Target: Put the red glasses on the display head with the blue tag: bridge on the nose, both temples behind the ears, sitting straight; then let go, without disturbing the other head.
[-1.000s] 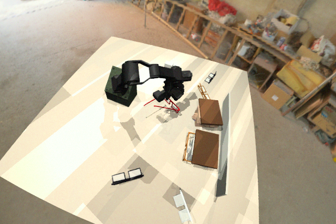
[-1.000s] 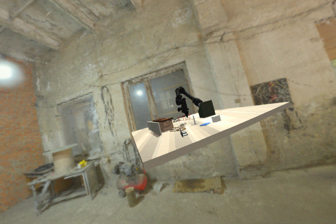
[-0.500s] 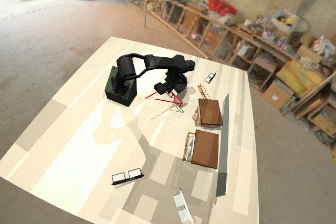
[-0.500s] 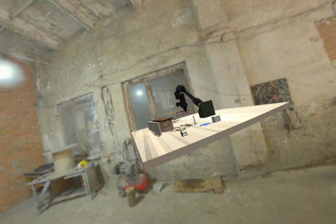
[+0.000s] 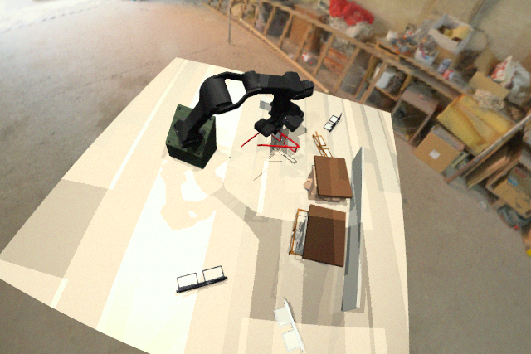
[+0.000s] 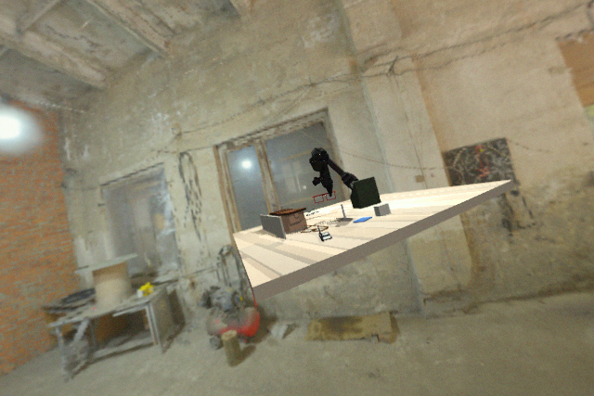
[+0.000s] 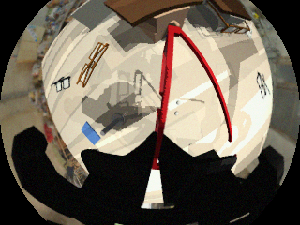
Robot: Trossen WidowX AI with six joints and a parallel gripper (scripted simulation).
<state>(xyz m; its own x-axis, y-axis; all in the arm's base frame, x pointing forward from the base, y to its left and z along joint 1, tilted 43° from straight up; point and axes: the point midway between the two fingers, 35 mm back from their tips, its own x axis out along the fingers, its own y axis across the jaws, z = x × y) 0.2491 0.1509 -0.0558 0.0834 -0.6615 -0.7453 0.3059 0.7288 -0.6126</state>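
My gripper tip is 12 cm to the right of the grey post, 11 cm above it and 1 cm past it. From my gripper tip the other things lie so: blue tag (25 cm to the left, 13 cm below, 4 cm behind); white block (27 cm to the left, 14 cm behind, 11 cm below); display head (28 cm to the right, 26 cm ahead, 8 cm below).
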